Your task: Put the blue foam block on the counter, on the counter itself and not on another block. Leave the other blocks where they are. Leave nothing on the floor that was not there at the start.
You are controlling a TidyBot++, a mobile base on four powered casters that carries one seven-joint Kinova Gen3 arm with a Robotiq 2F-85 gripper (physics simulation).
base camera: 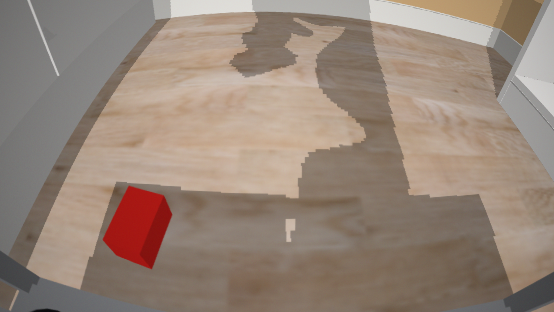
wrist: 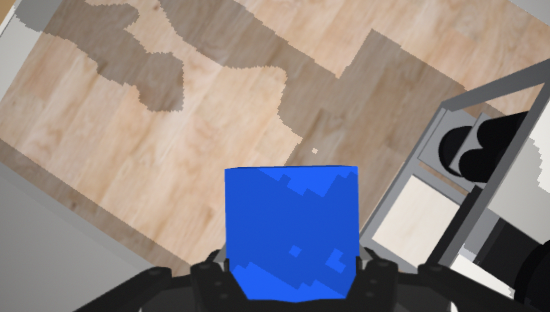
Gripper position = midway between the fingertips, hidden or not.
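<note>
The gripper [wrist: 291, 257] is visible, and so is a counter [wrist: 57, 253]. A red block [base camera: 136, 232] is part of the scene too, though the wrist view does not show it, as it is hidden by a blue foam block. That blue foam block [wrist: 291, 231] is visible as well, while in the base camera view it is out of frame.
</note>
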